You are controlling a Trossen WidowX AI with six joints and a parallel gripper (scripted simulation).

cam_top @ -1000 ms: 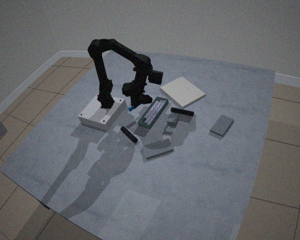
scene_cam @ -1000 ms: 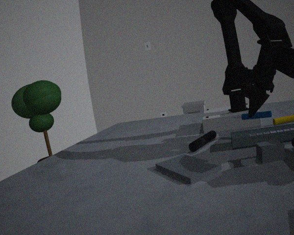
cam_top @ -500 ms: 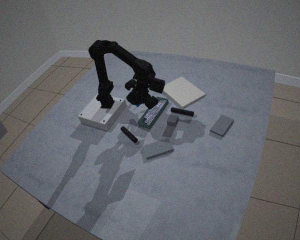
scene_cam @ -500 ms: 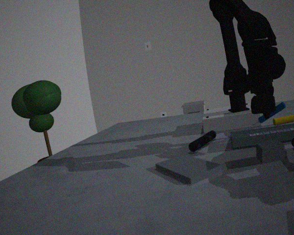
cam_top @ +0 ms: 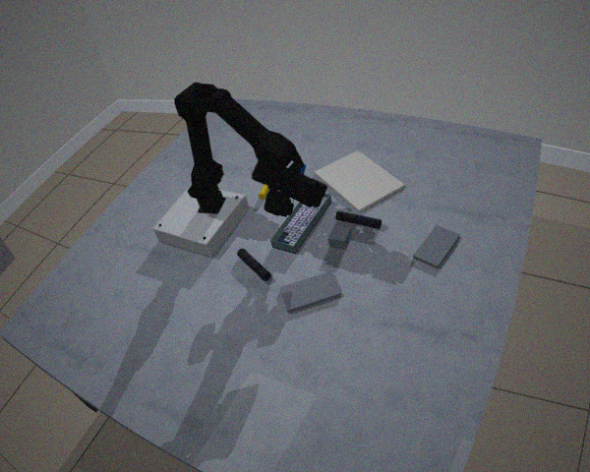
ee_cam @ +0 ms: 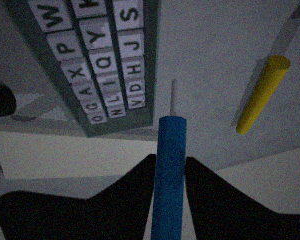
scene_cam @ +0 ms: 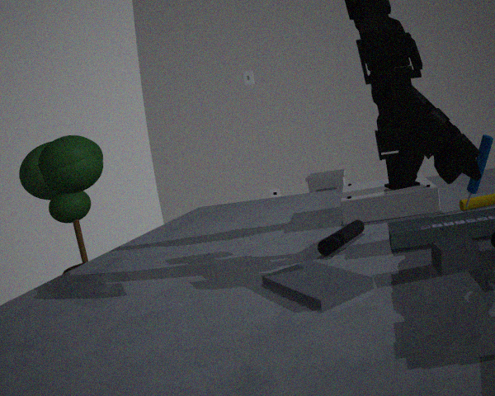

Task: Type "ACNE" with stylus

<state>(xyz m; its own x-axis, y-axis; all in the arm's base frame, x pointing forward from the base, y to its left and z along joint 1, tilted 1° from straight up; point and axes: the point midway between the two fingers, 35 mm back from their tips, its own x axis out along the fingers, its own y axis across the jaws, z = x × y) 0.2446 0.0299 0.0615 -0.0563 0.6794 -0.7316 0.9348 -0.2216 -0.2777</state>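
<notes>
The stylus tip is 4 cm below my gripper tip, 2 cm behind it and 1 cm to the right of it. The rest, counted from my gripper tip: grey block 13 cm ahead, 11 cm to the right, 7 cm below; then yellow cylinder 13 cm behind, 11 cm to the left, 7 cm below; then stylus 1 cm below.
</notes>
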